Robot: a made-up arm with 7 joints. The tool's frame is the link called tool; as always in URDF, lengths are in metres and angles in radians. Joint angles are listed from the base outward.
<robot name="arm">
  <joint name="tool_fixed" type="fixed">
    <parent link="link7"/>
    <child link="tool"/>
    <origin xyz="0 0 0"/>
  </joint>
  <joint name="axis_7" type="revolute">
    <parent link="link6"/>
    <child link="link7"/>
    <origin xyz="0.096 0 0" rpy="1.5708 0 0"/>
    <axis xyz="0 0 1"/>
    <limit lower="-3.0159" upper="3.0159"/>
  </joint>
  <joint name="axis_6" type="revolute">
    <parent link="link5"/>
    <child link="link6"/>
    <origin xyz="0 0 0" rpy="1.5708 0 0"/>
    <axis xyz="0 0 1"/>
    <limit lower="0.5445" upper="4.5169"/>
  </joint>
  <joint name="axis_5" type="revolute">
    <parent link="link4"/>
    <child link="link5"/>
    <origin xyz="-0.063 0.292 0" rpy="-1.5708 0 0"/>
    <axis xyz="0 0 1"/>
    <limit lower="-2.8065" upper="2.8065"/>
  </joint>
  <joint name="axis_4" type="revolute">
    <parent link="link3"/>
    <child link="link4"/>
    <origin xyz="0.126 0 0" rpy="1.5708 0 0"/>
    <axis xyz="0 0 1"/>
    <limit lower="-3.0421" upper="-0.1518"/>
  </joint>
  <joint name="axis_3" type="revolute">
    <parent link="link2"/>
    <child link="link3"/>
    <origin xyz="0 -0.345 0" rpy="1.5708 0 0"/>
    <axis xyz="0 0 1"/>
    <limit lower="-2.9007" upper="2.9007"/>
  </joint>
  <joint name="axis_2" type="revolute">
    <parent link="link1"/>
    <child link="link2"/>
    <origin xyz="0 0 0" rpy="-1.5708 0 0"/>
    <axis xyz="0 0 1"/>
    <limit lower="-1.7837" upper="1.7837"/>
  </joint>
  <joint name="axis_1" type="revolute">
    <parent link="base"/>
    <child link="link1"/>
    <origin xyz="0 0 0.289"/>
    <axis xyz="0 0 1"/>
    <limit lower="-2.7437" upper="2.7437"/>
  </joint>
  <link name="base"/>
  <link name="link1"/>
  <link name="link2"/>
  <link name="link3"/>
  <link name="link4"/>
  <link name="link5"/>
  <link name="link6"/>
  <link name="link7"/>
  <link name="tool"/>
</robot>
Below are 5 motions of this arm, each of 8 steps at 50 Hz.
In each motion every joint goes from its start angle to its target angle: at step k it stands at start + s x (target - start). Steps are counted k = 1, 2, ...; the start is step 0. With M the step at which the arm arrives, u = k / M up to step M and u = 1 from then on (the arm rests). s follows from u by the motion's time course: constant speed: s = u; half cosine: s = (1 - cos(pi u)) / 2; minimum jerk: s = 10 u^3 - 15 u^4 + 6 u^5.
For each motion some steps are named. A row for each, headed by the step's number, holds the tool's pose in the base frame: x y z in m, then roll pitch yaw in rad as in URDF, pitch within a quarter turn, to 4 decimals.
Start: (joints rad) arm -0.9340 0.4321 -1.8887 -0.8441 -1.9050 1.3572 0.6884
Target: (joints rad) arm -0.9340 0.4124 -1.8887 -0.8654 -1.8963 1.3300 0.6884
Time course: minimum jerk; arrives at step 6
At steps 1, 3, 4, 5, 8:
1: -0.1861 -0.3266 0.9382 -0.4166 -1.1093 -1.2541
3: -0.1929 -0.3209 0.9382 -0.4023 -1.1297 -1.2735
4: -0.1972 -0.3173 0.9381 -0.3925 -1.1424 -1.2866
5: -0.1998 -0.3152 0.9380 -0.3863 -1.1500 -1.2948
8: -0.2003 -0.3147 0.9380 -0.3850 -1.1515 -1.2965

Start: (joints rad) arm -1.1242 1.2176 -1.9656 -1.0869 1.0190 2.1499 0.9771
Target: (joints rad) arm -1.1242 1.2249 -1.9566 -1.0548 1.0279 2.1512 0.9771
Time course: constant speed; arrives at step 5
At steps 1, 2, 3, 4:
1: -0.1140 -0.6032 0.6827 -2.2534 -0.8526 2.5842
2: -0.1118 -0.6051 0.6814 -2.2554 -0.8546 2.5928
3: -0.1096 -0.6069 0.6802 -2.2574 -0.8566 2.6015
4: -0.1074 -0.6088 0.6789 -2.2595 -0.8586 2.6102

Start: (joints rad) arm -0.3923 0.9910 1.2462 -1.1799 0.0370 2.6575 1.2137
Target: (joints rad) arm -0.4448 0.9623 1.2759 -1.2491 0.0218 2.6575 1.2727
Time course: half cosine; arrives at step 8
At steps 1, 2, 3, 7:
1: 0.6719 0.1113 0.5195 -1.9566 0.6330 -0.7195
2: 0.6709 0.1106 0.5208 -1.9599 0.6362 -0.7213
3: 0.6695 0.1097 0.5228 -1.9649 0.6409 -0.7240
7: 0.6633 0.1061 0.5303 -1.9862 0.6592 -0.7364

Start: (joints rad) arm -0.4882 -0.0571 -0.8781 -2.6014 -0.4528 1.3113 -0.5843
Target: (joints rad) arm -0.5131 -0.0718 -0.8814 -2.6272 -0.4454 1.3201 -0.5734
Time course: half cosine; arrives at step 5
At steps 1, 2, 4, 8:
1: 0.0591 -0.3520 0.3373 -2.2355 1.1049 0.0330
2: 0.0563 -0.3505 0.3366 -2.2322 1.1028 0.0273
4: 0.0502 -0.3472 0.3349 -2.2250 1.0981 0.0145
8: 0.0492 -0.3466 0.3346 -2.2237 1.0973 0.0123

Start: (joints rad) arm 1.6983 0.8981 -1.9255 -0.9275 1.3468 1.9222 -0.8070
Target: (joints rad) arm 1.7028 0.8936 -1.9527 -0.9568 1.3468 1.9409 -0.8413
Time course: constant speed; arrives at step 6
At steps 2, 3, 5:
2: 0.3024 0.4268 0.8139 2.3925 -0.7627 1.6533
3: 0.3027 0.4242 0.8152 2.3841 -0.7628 1.6559
5: 0.3034 0.4190 0.8177 2.3672 -0.7631 1.6612

